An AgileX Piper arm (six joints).
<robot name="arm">
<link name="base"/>
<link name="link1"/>
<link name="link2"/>
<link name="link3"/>
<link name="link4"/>
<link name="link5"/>
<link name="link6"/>
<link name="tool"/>
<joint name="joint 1" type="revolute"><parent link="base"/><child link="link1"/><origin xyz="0 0 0.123" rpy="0 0 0"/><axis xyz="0 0 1"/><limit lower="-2.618" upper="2.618"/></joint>
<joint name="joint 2" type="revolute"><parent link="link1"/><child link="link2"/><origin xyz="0 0 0" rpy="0 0 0"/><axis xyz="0 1 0"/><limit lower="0" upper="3.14"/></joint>
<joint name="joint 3" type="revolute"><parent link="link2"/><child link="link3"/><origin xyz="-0.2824 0 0.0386" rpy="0 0 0"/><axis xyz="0 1 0"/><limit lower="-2.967" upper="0"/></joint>
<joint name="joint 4" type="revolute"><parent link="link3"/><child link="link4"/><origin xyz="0.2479 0 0.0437" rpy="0 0 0"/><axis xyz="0.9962 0 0.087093"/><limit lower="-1.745" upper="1.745"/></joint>
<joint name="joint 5" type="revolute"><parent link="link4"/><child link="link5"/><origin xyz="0 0 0" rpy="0 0 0"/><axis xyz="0 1 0"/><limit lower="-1.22" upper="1.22"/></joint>
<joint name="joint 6" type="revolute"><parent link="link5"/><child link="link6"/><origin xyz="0.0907 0 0.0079" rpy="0 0 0"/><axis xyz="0.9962 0 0.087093"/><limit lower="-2.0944" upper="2.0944"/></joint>
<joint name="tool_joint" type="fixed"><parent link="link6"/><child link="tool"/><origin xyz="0 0 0" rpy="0 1.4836 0"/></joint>
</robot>
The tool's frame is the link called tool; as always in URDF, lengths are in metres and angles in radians.
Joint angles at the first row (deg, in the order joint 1, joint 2, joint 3, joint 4, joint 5, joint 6):
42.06, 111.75, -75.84, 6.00, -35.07, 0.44
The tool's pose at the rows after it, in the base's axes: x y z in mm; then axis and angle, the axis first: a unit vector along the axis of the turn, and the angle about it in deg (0 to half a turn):
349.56 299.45 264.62 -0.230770 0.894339 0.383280 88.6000
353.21 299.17 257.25 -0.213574 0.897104 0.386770 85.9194
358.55 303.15 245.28 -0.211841 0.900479 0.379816 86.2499
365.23 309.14 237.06 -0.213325 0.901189 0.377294 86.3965
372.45 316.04 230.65 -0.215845 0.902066 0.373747 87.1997
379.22 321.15 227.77 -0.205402 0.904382 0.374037 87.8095
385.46 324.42 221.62 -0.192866 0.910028 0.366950 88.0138
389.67 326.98 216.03 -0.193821 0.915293 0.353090 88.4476
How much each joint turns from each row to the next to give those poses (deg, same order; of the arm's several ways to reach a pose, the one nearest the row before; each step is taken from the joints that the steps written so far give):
-0.12, 1.80, 0.00, 4.11, -7.82, -3.02
0.00, 1.73, 0.00, 1.55, -4.42, -0.82
0.00, 2.26, -1.00, 0.39, -0.71, -0.23
0.00, 2.35, -2.13, 0.01, 0.00, -0.11
0.00, 2.22, -2.70, 0.00, 1.34, -0.09
0.00, 1.70, -2.61, 0.93, 1.32, 0.00
0.00, 1.81, -1.98, 1.69, 0.41, -0.86
0.00, 1.28, -1.37, 1.09, 0.88, -1.42

